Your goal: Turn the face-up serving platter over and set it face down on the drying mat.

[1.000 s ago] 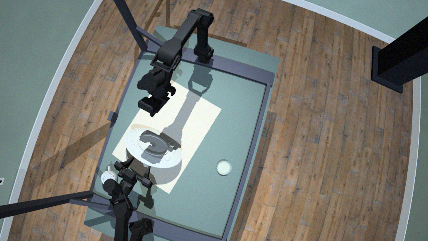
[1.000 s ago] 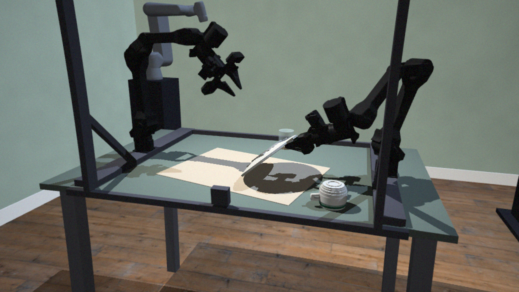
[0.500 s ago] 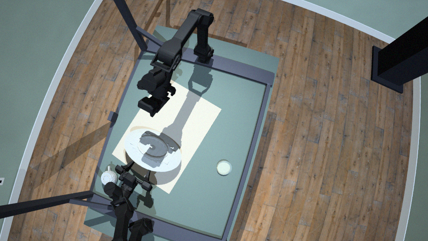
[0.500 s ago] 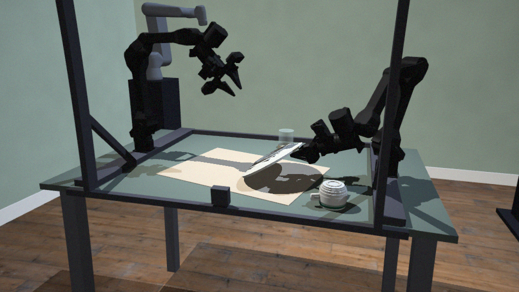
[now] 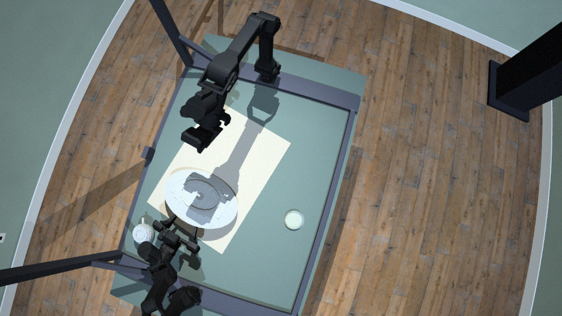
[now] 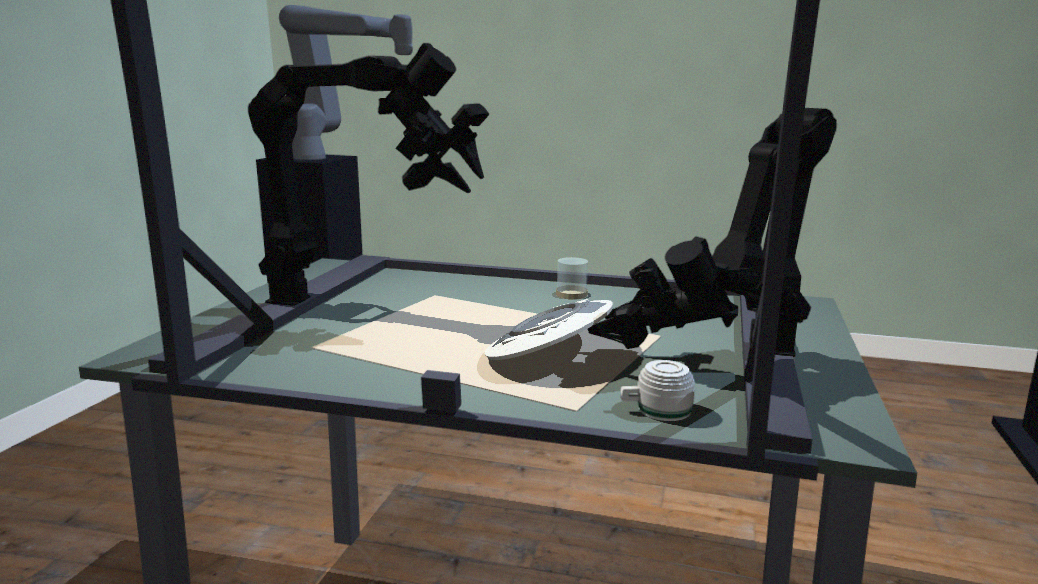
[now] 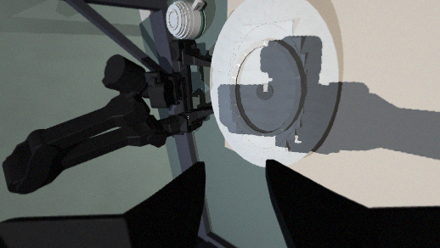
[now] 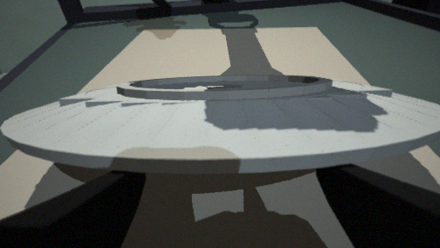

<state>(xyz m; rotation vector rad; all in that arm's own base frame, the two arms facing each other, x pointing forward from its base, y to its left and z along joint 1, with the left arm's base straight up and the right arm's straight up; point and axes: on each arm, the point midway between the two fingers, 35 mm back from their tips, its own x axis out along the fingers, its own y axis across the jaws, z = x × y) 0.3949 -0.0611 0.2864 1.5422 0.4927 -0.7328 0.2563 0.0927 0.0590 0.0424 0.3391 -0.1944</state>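
Right now the white oval serving platter is 20 mm ahead of my right hand, 120 mm to the left of it and 20 mm below it. From my right hand the other things lie so: cream drying mat: 40 mm ahead, 230 mm to the left, 80 mm below; then white ribbed mug: 160 mm behind, 100 mm to the right, 40 mm below.
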